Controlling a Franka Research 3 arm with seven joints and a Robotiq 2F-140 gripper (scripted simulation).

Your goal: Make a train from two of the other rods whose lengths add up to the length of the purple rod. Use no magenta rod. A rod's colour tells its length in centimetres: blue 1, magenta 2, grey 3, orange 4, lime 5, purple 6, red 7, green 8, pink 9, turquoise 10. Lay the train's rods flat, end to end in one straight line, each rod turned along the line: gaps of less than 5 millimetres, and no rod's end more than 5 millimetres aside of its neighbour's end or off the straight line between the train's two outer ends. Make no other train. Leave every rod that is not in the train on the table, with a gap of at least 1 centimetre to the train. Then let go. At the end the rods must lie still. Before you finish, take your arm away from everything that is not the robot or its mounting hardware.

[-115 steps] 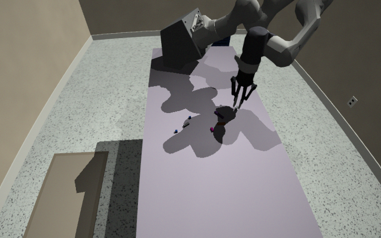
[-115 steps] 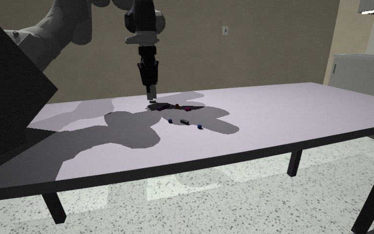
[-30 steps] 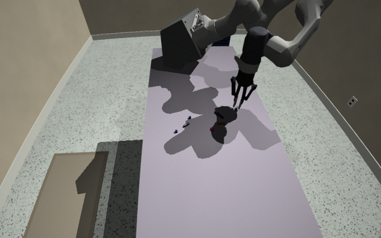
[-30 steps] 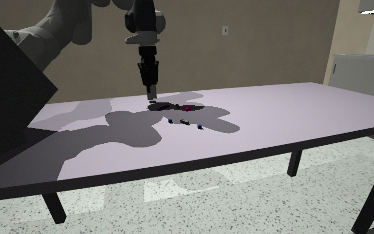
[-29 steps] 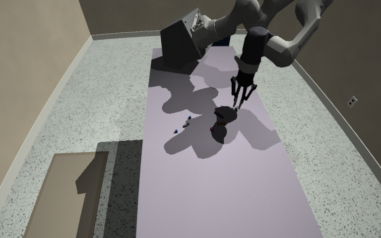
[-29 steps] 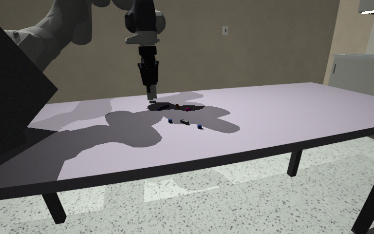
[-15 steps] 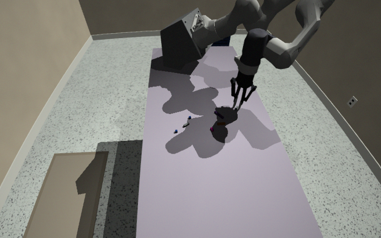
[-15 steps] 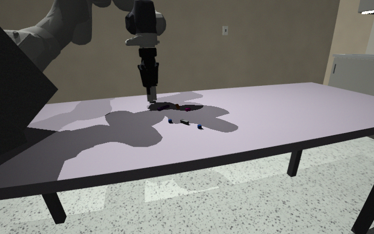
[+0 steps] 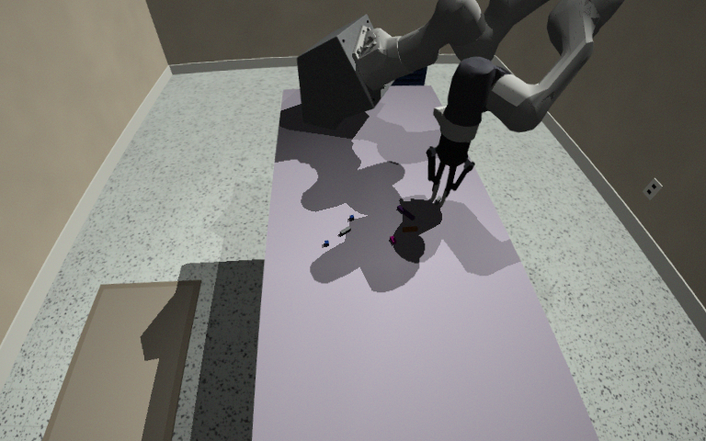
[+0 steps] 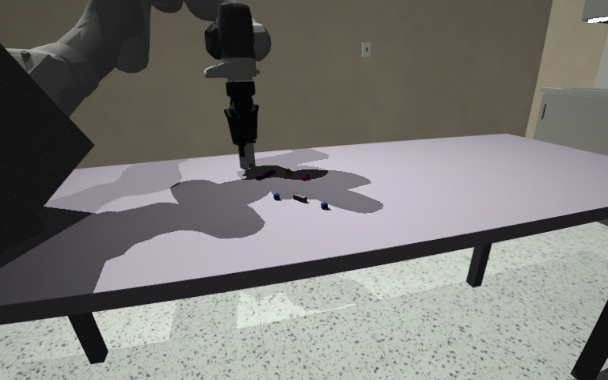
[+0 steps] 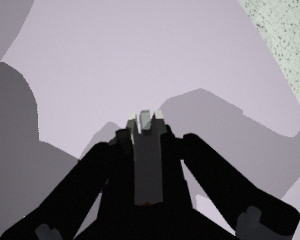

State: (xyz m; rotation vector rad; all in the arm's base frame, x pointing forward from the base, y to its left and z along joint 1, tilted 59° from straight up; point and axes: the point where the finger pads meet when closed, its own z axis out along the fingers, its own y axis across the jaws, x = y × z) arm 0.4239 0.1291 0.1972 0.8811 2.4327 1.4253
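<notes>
Right now my hand is 6 cm short of the purple rod, 10 cm to the left of it and 3 cm above it. Also, from my hand: orange rod: 12 cm ahead, 9 cm to the right, 3 cm below; then magenta rod: 16 cm ahead, 13 cm to the right, 3 cm below.
</notes>
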